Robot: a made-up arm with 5 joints. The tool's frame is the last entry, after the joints. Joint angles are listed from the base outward. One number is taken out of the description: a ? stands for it. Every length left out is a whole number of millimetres.
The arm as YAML. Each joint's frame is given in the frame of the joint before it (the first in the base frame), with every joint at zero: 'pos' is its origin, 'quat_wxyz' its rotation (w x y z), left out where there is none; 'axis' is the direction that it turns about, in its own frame. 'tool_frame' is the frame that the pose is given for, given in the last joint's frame.
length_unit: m
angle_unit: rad
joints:
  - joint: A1
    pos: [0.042, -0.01, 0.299]
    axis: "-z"
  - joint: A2
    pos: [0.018, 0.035, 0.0]
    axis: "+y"
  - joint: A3
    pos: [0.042, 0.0, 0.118]
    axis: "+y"
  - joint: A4
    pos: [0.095, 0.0, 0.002]
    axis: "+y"
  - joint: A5
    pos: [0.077, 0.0, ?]
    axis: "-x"
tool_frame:
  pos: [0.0, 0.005, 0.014]
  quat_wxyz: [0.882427, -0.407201, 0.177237, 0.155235]
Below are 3 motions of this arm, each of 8 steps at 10 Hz.
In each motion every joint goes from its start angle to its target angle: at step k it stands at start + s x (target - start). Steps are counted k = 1, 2, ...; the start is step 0. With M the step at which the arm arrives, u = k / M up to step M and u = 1 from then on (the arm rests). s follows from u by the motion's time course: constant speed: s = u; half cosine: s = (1 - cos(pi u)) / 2; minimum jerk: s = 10 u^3 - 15 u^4 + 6 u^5.
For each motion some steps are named. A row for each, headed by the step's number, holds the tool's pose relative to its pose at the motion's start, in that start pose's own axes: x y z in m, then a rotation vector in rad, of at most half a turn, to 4 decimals.
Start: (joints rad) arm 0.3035 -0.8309 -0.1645 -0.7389 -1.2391
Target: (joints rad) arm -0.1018 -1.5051 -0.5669 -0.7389 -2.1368
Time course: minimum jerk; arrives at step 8
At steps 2, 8:
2: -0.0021 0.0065 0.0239 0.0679 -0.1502 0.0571
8: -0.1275 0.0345 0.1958 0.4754 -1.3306 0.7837

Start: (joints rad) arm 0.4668 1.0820 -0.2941 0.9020 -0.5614
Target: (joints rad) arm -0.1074 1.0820 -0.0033 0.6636 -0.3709
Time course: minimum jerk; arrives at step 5
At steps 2, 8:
2: 0.0269 0.0370 0.0004 -0.2017 0.1214 -0.0602
8: 0.0856 0.1042 -0.0276 -0.6301 0.3876 -0.1945

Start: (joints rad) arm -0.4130 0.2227 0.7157 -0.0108 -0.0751
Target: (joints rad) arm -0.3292 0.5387 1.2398 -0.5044 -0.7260
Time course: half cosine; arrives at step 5
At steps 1, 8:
1: 0.0073 0.0015 -0.0066 0.0688 -0.0032 0.0329
8: 0.0494 0.0339 -0.0730 0.7561 0.0072 0.2691

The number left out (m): 0.021
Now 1 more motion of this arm.
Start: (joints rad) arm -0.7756 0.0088 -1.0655 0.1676 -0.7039
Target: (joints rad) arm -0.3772 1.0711 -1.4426 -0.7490 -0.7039
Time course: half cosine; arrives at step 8
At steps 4, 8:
4: 0.0090 -0.0269 -0.0950 -0.1588 -0.0242 -0.1650
8: -0.0375 -0.0453 -0.1868 -0.3333 -0.0427 -0.3140

